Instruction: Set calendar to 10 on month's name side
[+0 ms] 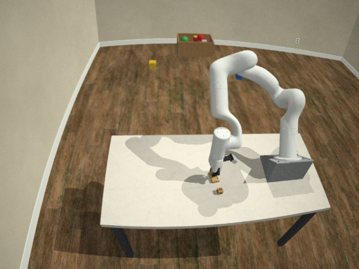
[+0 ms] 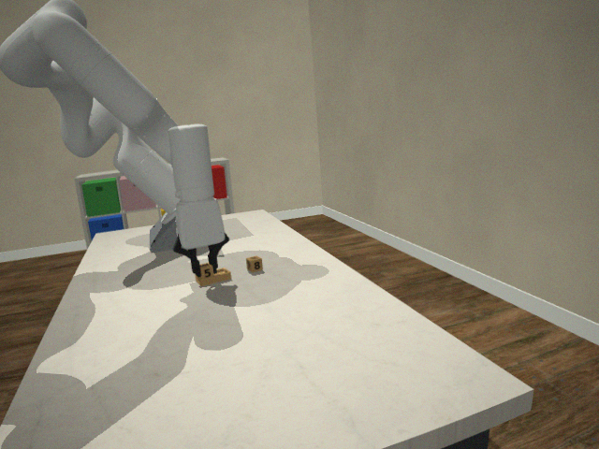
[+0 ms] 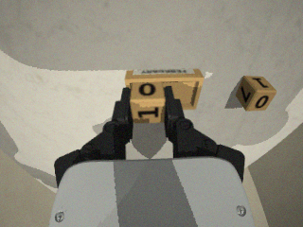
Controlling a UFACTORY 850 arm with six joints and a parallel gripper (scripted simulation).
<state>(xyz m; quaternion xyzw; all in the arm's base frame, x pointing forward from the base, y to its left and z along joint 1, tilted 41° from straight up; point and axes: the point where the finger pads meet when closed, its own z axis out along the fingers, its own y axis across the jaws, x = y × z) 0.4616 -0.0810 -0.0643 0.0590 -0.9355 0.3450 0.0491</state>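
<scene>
My hand is 20 mm to the right of the wooden tray and 30 mm above it. From my hand the other things lie so: cube 20 mm behind, 120 mm to the left, 30 mm below.
</scene>
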